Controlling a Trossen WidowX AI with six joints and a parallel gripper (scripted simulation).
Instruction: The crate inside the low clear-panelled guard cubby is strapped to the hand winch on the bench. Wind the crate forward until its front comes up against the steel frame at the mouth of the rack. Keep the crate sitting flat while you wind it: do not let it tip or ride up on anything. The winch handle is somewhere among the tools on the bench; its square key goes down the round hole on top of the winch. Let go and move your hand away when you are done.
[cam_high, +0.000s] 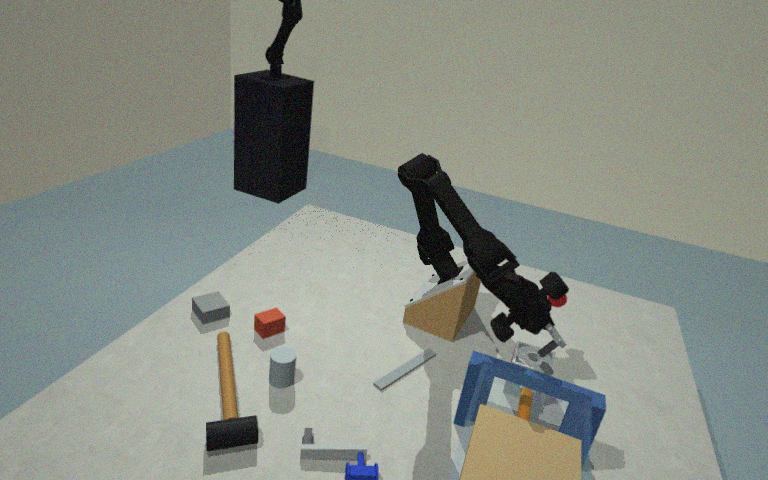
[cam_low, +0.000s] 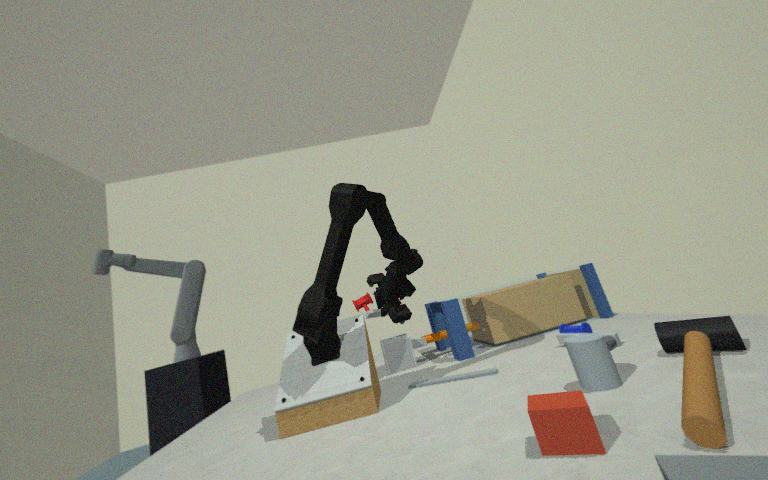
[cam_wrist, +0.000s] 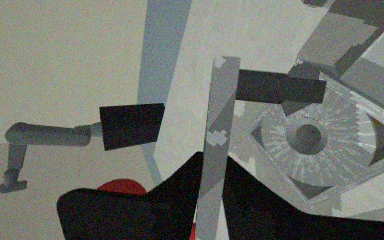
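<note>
The red knob is 50 mm behind my gripper tip, 20 mm to the right of it and 40 mm above it. Also, from my gripper tip: blue steel frame (180 mm ahead, 60 mm below); then red-knobbed crank handle (10 mm behind, 10 mm to the right, 10 mm above); then winch (10 mm ahead, 20 mm to the right, 140 mm below).
</note>
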